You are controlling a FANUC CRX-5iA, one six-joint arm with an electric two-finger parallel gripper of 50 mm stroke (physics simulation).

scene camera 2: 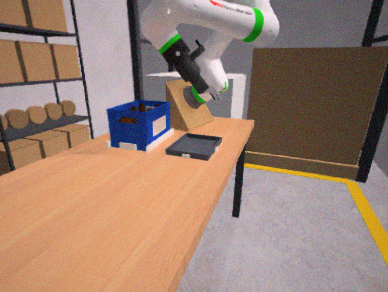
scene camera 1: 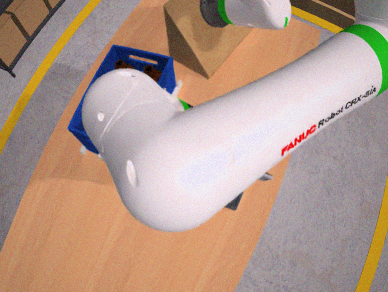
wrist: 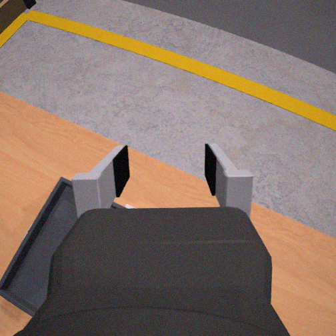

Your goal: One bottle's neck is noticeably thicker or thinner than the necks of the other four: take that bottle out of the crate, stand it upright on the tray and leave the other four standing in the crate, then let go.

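Where they show: gripper, between the fingertips: (scene camera 2: 218, 99); arm's base, origin of its link: (scene camera 2: 191, 97) (scene camera 1: 216, 6).
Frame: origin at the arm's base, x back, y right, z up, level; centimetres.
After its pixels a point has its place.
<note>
The blue crate (scene camera 1: 171, 75) {x -27.4, y -3.1, z -4.9 cm} (scene camera 2: 120, 135) {x -55.0, y 3.0, z -10.3 cm} stands upright on the table. Parts of brown bottles (scene camera 1: 151, 69) (scene camera 2: 142, 108) show inside it; the arm covers most of the crate in scene camera 1, and the necks cannot be compared. The dark grey tray (scene camera 2: 192, 146) {x -36.5, y -23.5, z -15.8 cm} (wrist: 47, 245) lies flat beside the crate, with no bottle on the part that shows; the arm mostly hides it in scene camera 1. My gripper (scene camera 2: 218, 95) {x -38.5, y -36.5, z 7.3 cm} (wrist: 166, 160) is open and empty, high above the table behind the tray, tilted, with its fingers pointing toward the table edge and floor.
A tan wedge-shaped block (scene camera 1: 200, 47) {x -14.0, y -3.5, z -5.8 cm} (scene camera 2: 181, 107) {x -14.1, y -2.1, z -3.5 cm} stands behind the crate, near the arm's base. A shelf rack with cartons is at the left in scene camera 2. A large brown panel (scene camera 2: 310, 100) stands beyond the table edge.
</note>
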